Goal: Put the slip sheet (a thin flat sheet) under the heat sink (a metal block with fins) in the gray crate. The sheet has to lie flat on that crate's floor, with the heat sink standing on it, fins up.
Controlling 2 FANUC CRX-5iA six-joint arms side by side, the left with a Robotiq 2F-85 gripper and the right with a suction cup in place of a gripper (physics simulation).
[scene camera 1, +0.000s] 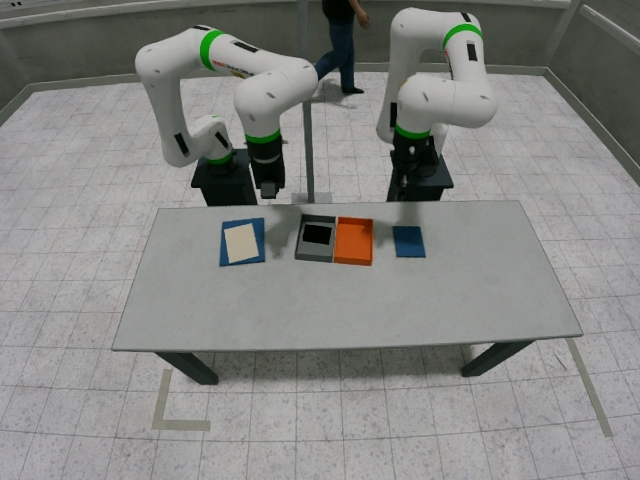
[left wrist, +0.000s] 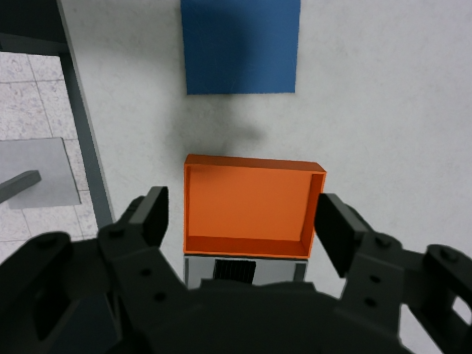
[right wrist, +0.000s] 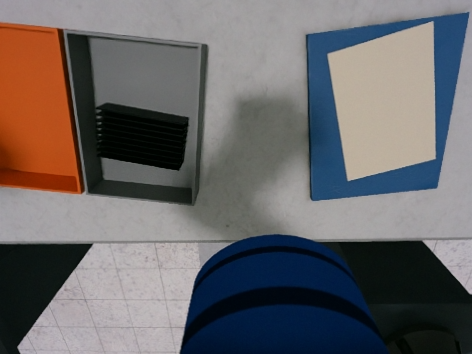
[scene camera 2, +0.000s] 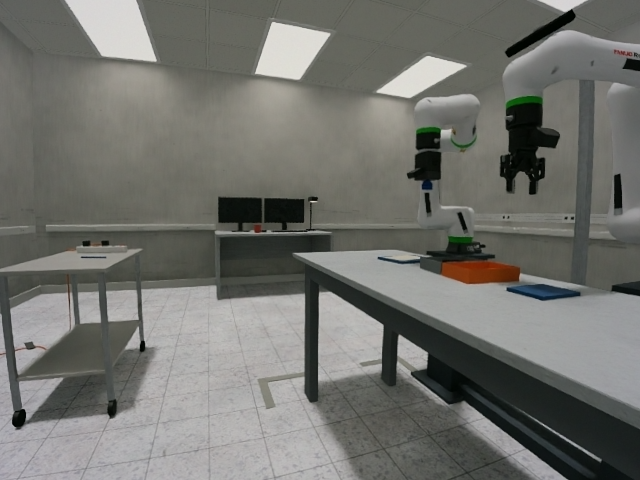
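Observation:
The black finned heat sink (scene camera 1: 316, 234) (left wrist: 234, 270) (right wrist: 142, 136) stands fins up, slightly turned, on the floor of the gray crate (scene camera 1: 313, 257) (scene camera 2: 430, 264) (right wrist: 145, 191). The cream slip sheet (scene camera 1: 241, 242) (scene camera 2: 400, 258) (right wrist: 387, 105) lies flat, a little turned, on the larger blue pad (scene camera 1: 223, 253) (right wrist: 320, 125). My left gripper (scene camera 2: 521, 188) (left wrist: 244, 215) is open and empty, pointing down high above the table's back edge. My right gripper, a blue suction cup (scene camera 2: 426, 184) (right wrist: 280, 295), holds nothing. It points down, high near the back edge, between the sheet and the gray crate in scene camera 1.
An orange crate (scene camera 1: 353, 262) (scene camera 2: 480, 273) (left wrist: 250, 246) (right wrist: 40, 181) stands close against the gray crate. A smaller blue pad (scene camera 1: 408, 241) (scene camera 2: 542, 291) (left wrist: 240, 50) lies at the orange crate's other side. A grey post (scene camera 1: 308, 149) rises behind the table (scene camera 1: 346, 310).

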